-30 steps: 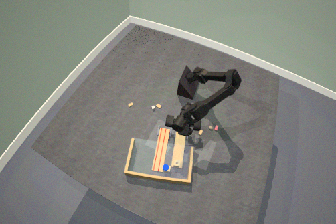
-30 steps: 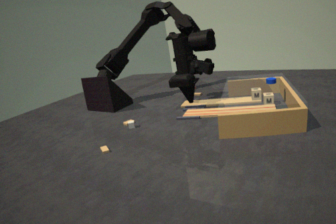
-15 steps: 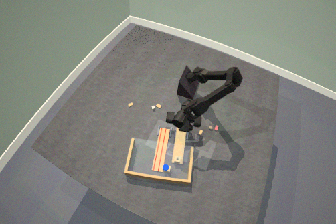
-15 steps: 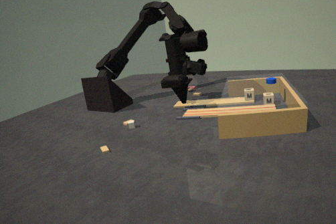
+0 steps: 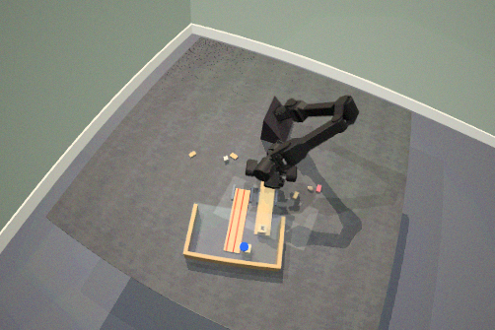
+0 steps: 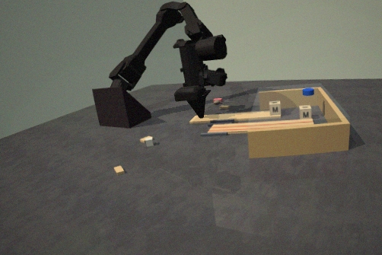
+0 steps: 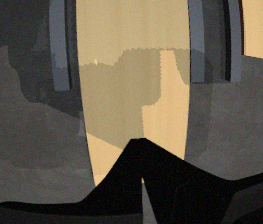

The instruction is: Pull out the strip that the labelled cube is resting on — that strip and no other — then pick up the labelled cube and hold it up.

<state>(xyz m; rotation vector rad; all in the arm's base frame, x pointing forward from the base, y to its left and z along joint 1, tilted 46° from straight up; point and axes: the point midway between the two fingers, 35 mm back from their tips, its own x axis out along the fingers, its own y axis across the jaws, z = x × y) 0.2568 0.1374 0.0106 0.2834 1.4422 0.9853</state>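
Right now my gripper tip is 90 mm short of the wooden strip and 40 mm to the right of it. Round my gripper tip: blue disc 300 mm ahead, 60 mm to the left, 60 mm above.
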